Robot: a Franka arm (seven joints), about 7 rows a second.
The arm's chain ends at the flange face. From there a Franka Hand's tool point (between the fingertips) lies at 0.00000 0.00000 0.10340 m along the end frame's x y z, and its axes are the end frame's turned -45 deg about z.
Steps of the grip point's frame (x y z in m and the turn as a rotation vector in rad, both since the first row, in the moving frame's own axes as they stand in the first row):
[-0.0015 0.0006 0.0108 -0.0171 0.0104 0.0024]
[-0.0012 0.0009 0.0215 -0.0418 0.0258 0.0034]
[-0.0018 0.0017 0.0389 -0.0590 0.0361 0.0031]
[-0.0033 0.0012 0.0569 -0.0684 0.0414 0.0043]
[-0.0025 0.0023 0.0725 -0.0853 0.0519 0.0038]
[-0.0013 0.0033 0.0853 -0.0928 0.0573 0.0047]
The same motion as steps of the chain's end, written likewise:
[-0.0026 0.0010 0.0108 -0.0047 0.0194 0.0024]
[-0.0052 0.0003 0.0216 -0.0113 0.0478 0.0034]
[-0.0070 0.0008 0.0391 -0.0162 0.0672 0.0031]
[-0.0095 0.0012 0.0572 -0.0191 0.0776 0.0043]
[-0.0102 0.0009 0.0730 -0.0236 0.0970 0.0038]
[-0.0095 0.0006 0.0859 -0.0251 0.1061 0.0047]

